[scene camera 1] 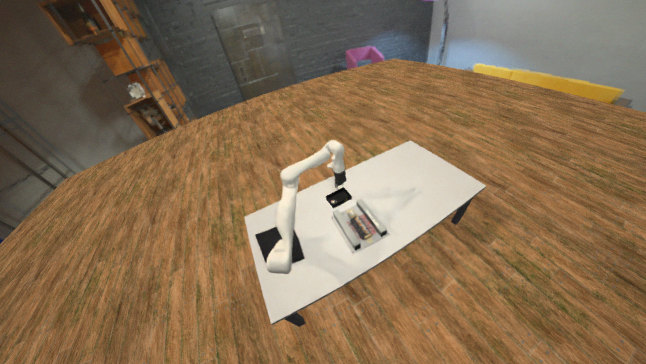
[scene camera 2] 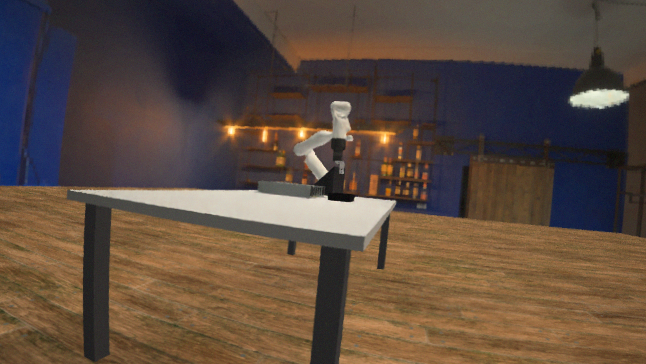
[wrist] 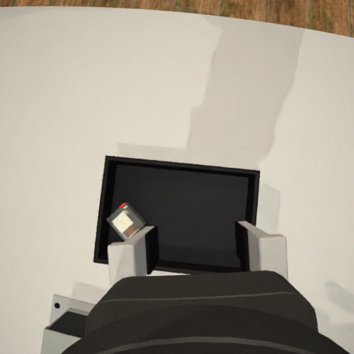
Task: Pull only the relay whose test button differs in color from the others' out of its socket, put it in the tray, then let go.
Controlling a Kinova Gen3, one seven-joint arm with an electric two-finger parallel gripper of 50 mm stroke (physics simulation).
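Where they show: gripper, fingertip midpoint: (scene camera 1: 339, 186) (scene camera 2: 341, 174); arm's base, origin of the base link: (scene camera 1: 283, 246) (scene camera 2: 325, 179).
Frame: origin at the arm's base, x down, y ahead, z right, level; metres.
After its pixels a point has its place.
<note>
The relay (wrist: 127, 221) with a red button lies in the left part of the black tray (wrist: 182, 164) (scene camera 1: 328, 203) @(x 0.110, y 0.432, z -0.202 m) (scene camera 2: 341, 197) @(x 0.091, y 0.593, z -0.204 m) in the wrist view, turned at an angle, its lower edge beside the left finger. My gripper (wrist: 196, 240) (scene camera 1: 339, 187) @(x -0.024, y 0.529, z -0.185 m) (scene camera 2: 339, 173) @(x -0.024, y 0.529, z -0.185 m) is open and empty above the tray, its fingers wide apart. In scene camera 1 a small light spot shows in the tray. The other relays (scene camera 1: 361, 225) @(x 0.043, y 0.471, z 0.131 m) stand in a row between two grey ducts; their button colors are too small to tell.
The grey ducts (scene camera 1: 347, 230) (scene camera 2: 285, 188) of the panel stand beside the tray. A panel corner (wrist: 56, 306) shows at the lower left of the wrist view. The arm's base stands on a black plate (scene camera 1: 266, 238) @(x -0.058, y -0.063, z -0.072 m) on the white table (scene camera 1: 400, 170) @(x 0.111, y 1.100, z -0.121 m).
</note>
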